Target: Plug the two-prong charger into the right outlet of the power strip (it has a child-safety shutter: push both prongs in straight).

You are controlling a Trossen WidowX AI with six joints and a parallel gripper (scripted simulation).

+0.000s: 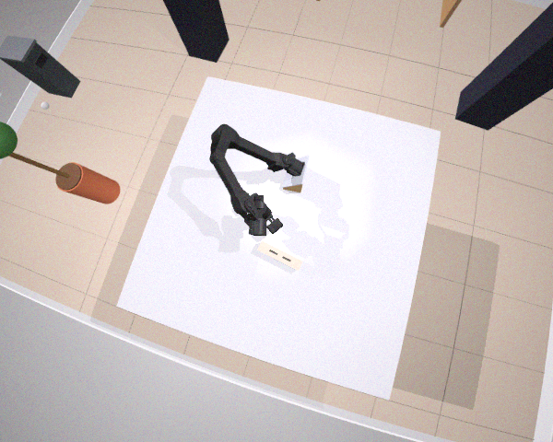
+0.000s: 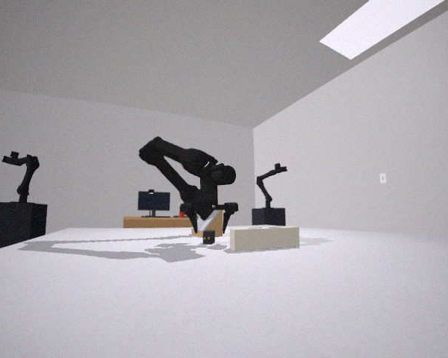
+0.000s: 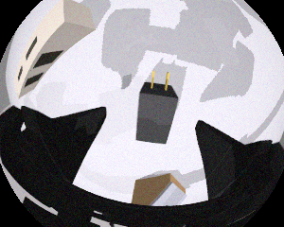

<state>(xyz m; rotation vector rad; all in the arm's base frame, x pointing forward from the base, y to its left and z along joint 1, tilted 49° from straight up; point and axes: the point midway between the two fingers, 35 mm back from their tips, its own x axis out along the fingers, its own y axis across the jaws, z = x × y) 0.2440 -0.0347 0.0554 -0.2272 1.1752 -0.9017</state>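
Right now my gripper tip is 1 cm to the left of the black two-prong charger, 1 cm short of it and 1 cm above it.
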